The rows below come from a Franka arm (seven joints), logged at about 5 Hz.
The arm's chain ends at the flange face. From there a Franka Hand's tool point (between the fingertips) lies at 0.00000 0.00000 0.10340 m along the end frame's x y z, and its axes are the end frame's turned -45 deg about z.
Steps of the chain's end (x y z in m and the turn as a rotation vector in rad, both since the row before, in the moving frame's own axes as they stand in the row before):
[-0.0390 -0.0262 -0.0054 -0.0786 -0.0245 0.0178]
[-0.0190 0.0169 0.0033 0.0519 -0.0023 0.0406]
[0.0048 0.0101 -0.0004 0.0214 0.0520 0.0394]
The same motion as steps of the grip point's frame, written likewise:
[-0.0166 -0.0422 -0.0058 -0.0383 -0.0729 0.0178]
[-0.0217 -0.0054 0.0032 0.0383 0.0351 0.0406]
[0.0016 0.0129 -0.0006 -0.0216 0.0519 0.0394]

